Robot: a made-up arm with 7 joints. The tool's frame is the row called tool.
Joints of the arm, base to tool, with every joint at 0 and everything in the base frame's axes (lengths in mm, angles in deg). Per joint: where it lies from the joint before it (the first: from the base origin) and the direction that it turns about. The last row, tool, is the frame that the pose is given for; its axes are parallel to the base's.
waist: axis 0 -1 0 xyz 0 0 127.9
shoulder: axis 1 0 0 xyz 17.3 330.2 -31
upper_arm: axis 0 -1 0 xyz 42 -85.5 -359.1
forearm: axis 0 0 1 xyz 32.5 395.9 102
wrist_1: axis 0 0 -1 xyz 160.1 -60.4 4.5
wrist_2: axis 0 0 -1 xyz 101.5 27.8 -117.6
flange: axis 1 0 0 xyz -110.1 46.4 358.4
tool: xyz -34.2 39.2 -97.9
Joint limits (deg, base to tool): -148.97..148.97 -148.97..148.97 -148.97..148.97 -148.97..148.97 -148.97..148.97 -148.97..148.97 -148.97..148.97
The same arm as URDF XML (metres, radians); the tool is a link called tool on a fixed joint. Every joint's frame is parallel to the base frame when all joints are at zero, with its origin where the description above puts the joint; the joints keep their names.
<robot name="arm">
<link name="base_link"/>
<link name="link1"/>
<link name="link2"/>
<link name="link3"/>
<link name="link4"/>
<link name="link5"/>
<link name="link6"/>
<link name="link7"/>
<link name="tool"/>
<joint name="waist" type="revolute"><parent link="base_link"/><child link="link1"/><origin xyz="0 0 0.1279"/><axis xyz="0 -1 0"/><limit lower="-2.6" upper="2.6"/></joint>
<joint name="shoulder" type="revolute"><parent link="link1"/><child link="link2"/><origin xyz="0.0173 0.3302 -0.031"/><axis xyz="1 0 0"/><limit lower="-2.6" upper="2.6"/></joint>
<joint name="upper_arm" type="revolute"><parent link="link2"/><child link="link3"/><origin xyz="0.042 -0.0855 -0.3591"/><axis xyz="0 -1 0"/><limit lower="-2.6" upper="2.6"/></joint>
<joint name="forearm" type="revolute"><parent link="link3"/><child link="link4"/><origin xyz="0.0325 0.3959 0.102"/><axis xyz="0 0 1"/><limit lower="-2.6" upper="2.6"/></joint>
<joint name="wrist_1" type="revolute"><parent link="link4"/><child link="link5"/><origin xyz="0.1601 -0.0604 0.0045"/><axis xyz="0 0 -1"/><limit lower="-2.6" upper="2.6"/></joint>
<joint name="wrist_2" type="revolute"><parent link="link5"/><child link="link6"/><origin xyz="0.1015 0.0278 -0.1176"/><axis xyz="0 0 -1"/><limit lower="-2.6" upper="2.6"/></joint>
<joint name="flange" type="revolute"><parent link="link6"/><child link="link7"/><origin xyz="-0.1101 0.0464 0.3584"/><axis xyz="1 0 0"/><limit lower="-2.6" upper="2.6"/></joint>
<joint name="tool_fixed" type="fixed"><parent link="link7"/><child link="tool"/><origin xyz="-0.0342 0.0392 -0.0979"/></joint>
</robot>

